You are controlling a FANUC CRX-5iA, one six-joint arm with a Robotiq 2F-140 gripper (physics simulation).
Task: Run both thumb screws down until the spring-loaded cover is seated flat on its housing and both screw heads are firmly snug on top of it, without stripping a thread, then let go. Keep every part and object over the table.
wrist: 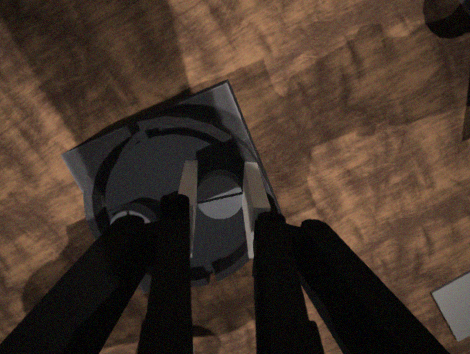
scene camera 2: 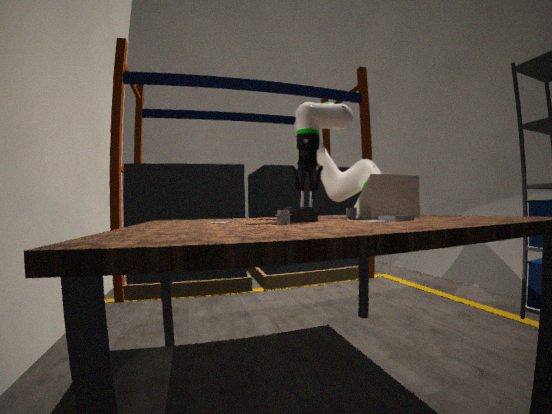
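Pixels of known places: gripper, fingertip midpoint: (wrist: 220, 181); arm's base at its link origin: (scene camera 2: 382, 198).
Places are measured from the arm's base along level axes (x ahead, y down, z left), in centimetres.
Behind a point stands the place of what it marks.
The dark round cover (wrist: 150, 172) @(z -2.5, x 45.0, y 4.4 cm) lies within the dark housing (scene camera 2: 311, 217) @(z 7.3, x 42.9, y 7.6 cm) (wrist: 223, 100) @(z -3.6, x 38.5, y 5.3 cm), whose base has square corners. My gripper (scene camera 2: 306, 201) @(z 0.4, x 41.4, y 3.6 cm) (wrist: 220, 181) @(z 0.4, x 41.4, y 3.6 cm) points down over the housing and is shut on one thumb screw (wrist: 220, 205) @(z 1.6, x 42.2, y 3.1 cm), with a pale fingertip on each side of its slotted head. The other thumb screw (wrist: 129, 215) is at the cover's left in the wrist view, mostly hidden behind a black finger link. The cover's gap to the housing and the height of the heads cannot be told from these views.
The housing stands on the wooden table (scene camera 2: 200, 235) @(z 41.1, x 87.8, y 9.3 cm) (wrist: 350, 175) @(z 7.6, x 33.7, y 9.3 cm). A grey metal piece (scene camera 2: 283, 217) @(z 16.5, x 58.4, y 6.9 cm) stands left of it. A small dark part (scene camera 2: 351, 213) @(z 1.7, x 19.9, y 6.8 cm), a flat grey block (scene camera 2: 396, 218) @(z 30.9, x 22.6, y 8.2 cm) and an upright panel (scene camera 2: 392, 195) @(z 10.0, x 3.4, y -0.7 cm) are to the right. A pale plate (wrist: 456, 307) @(z 26.1, x 31.0, y 9.0 cm) shows at lower right.
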